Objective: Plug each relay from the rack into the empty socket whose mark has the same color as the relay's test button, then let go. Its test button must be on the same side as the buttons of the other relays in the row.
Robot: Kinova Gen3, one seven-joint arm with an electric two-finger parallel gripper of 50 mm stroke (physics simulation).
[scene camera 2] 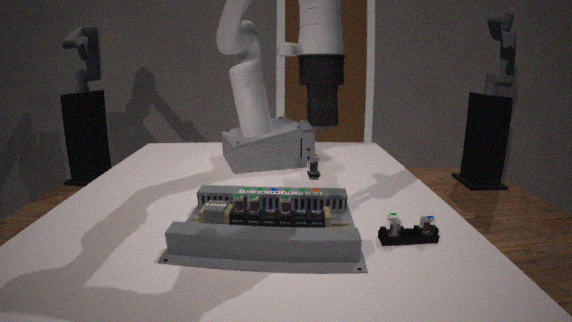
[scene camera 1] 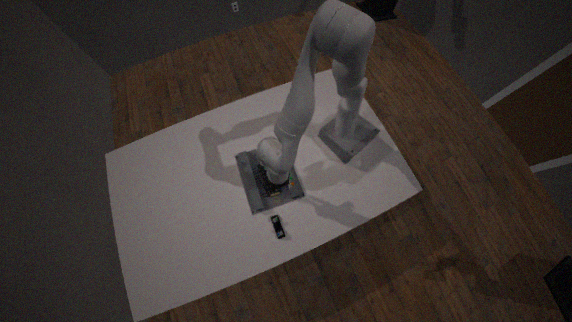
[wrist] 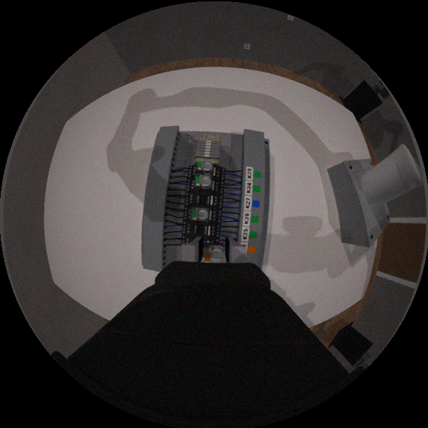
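Pixels of known places: gripper, between the fingertips: (scene camera 2: 307,159); arm's base, origin of its link: (scene camera 2: 257,132) (scene camera 1: 343,130).
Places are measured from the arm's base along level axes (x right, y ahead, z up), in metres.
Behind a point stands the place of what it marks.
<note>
My gripper (scene camera 2: 313,163) {y 0.400, x -0.128, z 0.032 m} (wrist: 214,245) is shut on the orange-button relay (scene camera 2: 313,168) {y 0.414, x -0.138, z 0.020 m} (wrist: 216,254), upright above the row's orange-mark end. Its orange button (wrist: 207,256) faces left in the wrist view, like the green buttons of the seated relays (wrist: 206,168) (wrist: 204,181) (wrist: 201,215). Empty sockets show by the blue mark (wrist: 256,204) (scene camera 2: 274,189) {y 0.330, x -0.066, z -0.051 m} and the K25 green mark (wrist: 253,234). The socket at the orange mark (wrist: 251,250) (scene camera 2: 315,190) {y 0.333, x -0.149, z -0.051 m} is hidden by the gripper in the wrist view. The black rack (scene camera 2: 408,241) {y 0.486, x -0.302, z -0.087 m} (scene camera 1: 278,227) {y 0.467, x -0.312, z -0.091 m} holds a green-button relay (scene camera 2: 394,227) {y 0.482, x -0.274, z -0.061 m} and a blue-button relay (scene camera 2: 427,225) {y 0.482, x -0.335, z -0.059 m}.
Grey wire ducts (scene camera 2: 262,242) {y 0.536, x -0.059, z -0.057 m} (wrist: 159,200) flank the socket row. A terminal block (scene camera 2: 215,213) {y 0.447, x 0.030, z -0.053 m} (wrist: 207,149) stands at the row's far end in the wrist view. The arm's base (scene camera 2: 267,150) {y 0.073, x -0.034, z -0.035 m} (scene camera 1: 349,134) {y -0.001, x -0.040, z 0.035 m} stands behind the panel in scene camera 2.
</note>
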